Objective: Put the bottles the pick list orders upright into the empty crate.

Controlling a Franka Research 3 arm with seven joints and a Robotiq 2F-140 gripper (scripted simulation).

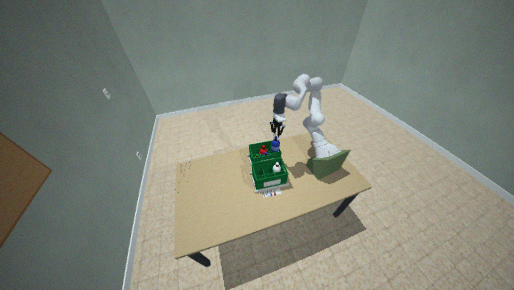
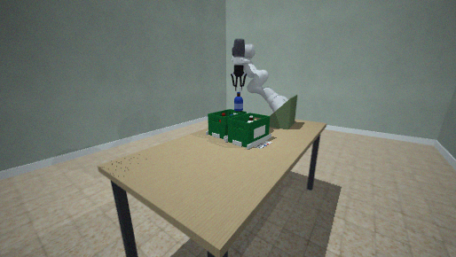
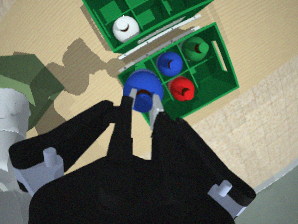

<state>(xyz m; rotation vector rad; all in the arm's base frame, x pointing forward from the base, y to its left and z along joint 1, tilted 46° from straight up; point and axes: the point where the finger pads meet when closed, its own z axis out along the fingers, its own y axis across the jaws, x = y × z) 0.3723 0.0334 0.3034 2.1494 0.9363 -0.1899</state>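
Now: hand 80 mm above the blue-capped bottle. Also, from my hand: red-labelled bottle: 90 mm ahead, 90 mm to the right, 260 mm below; white-capped bottle: 30 mm ahead, 150 mm to the left, 260 mm below; green-capped bottle: 180 mm ahead, 260 mm below.
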